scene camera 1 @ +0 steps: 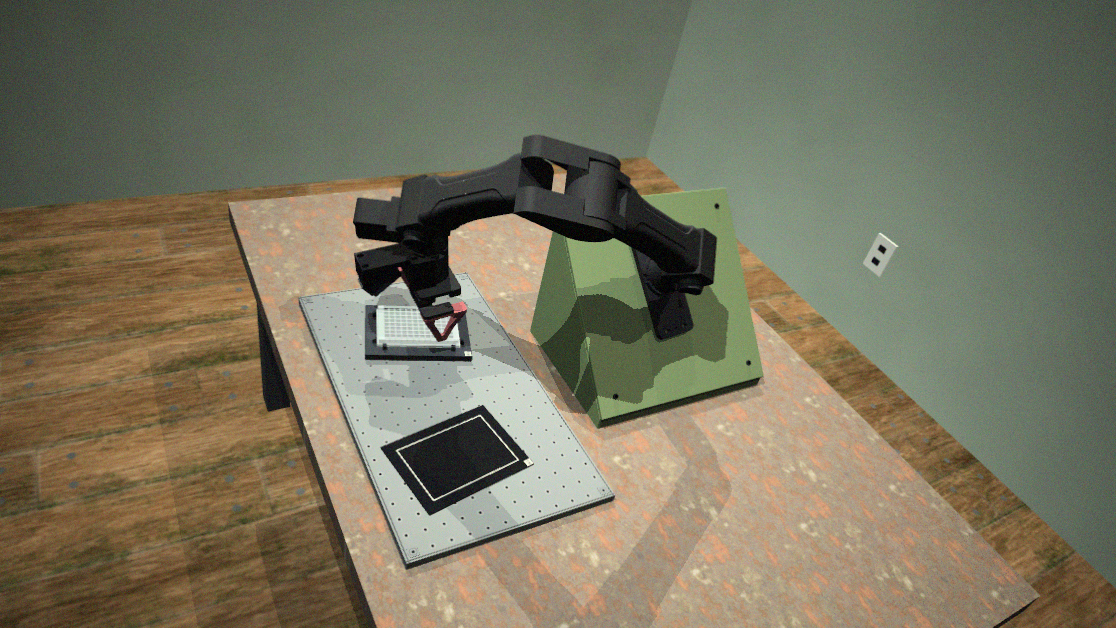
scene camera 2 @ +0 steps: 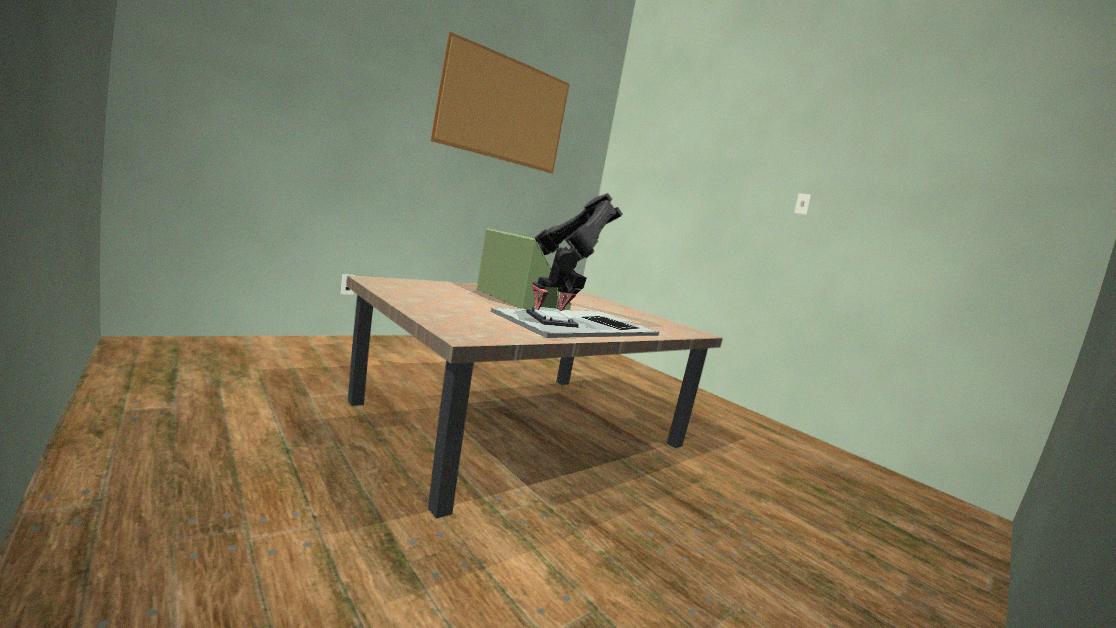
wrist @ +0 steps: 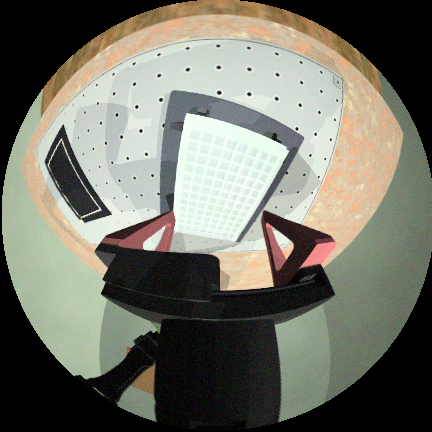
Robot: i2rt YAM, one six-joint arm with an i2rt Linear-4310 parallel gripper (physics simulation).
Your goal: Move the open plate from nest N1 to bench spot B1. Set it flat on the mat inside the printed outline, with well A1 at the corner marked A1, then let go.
Scene:
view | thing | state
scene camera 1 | gripper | -
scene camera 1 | white well plate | touched by the gripper
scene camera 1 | black pad with white outline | -
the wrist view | gripper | -
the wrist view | white well plate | -
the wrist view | black pad with white outline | -

